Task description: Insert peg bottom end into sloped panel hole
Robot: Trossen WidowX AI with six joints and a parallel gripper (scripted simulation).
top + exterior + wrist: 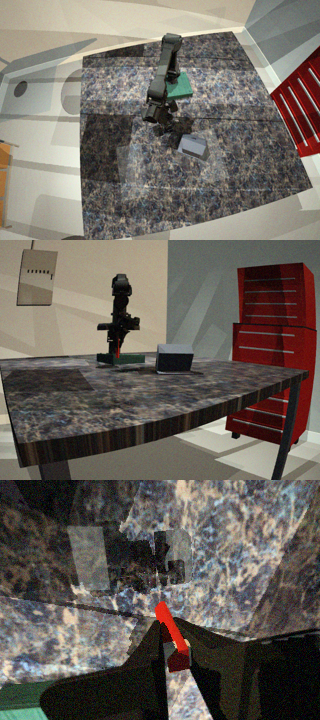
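The sloped panel is 19 cm ahead of my gripper tip, 13 cm to the left of it and 4 cm below it. The rest, counted from my gripper tip: red peg: 2 cm above.
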